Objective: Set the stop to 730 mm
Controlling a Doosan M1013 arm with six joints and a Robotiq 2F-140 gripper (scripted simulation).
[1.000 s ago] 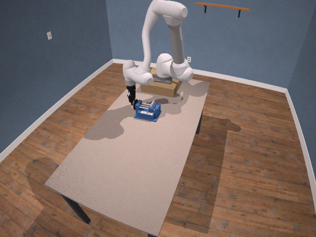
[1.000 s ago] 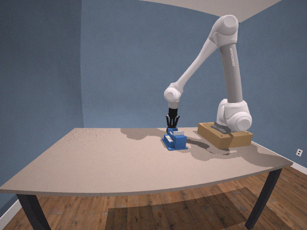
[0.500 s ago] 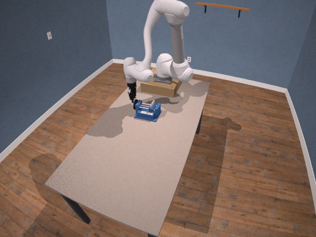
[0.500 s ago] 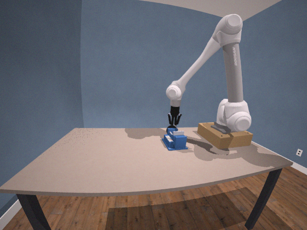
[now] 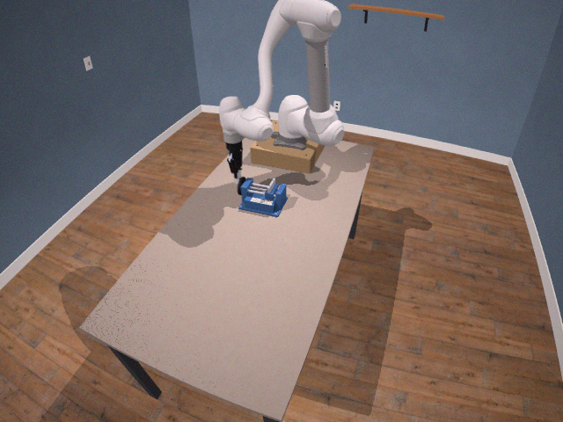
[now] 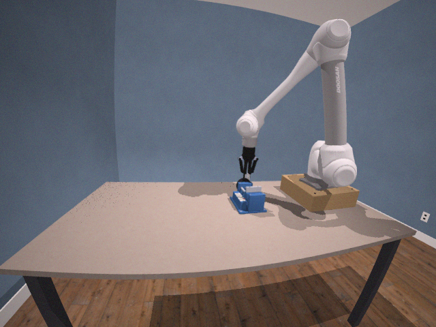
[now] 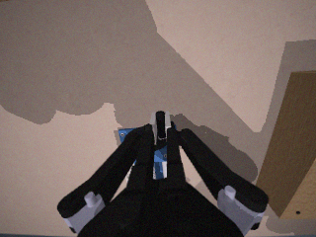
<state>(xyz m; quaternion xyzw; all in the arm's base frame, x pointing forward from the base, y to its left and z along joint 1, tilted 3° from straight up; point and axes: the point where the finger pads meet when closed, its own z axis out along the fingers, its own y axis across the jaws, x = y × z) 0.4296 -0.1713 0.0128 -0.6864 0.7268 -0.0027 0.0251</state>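
The black handwheel lies 20 mm to the left of my hand, 20 mm below it and 10 mm ahead of it. From my hand the other things lie so: grey stop block 190 mm to the left, 50 mm ahead, 10 mm below.
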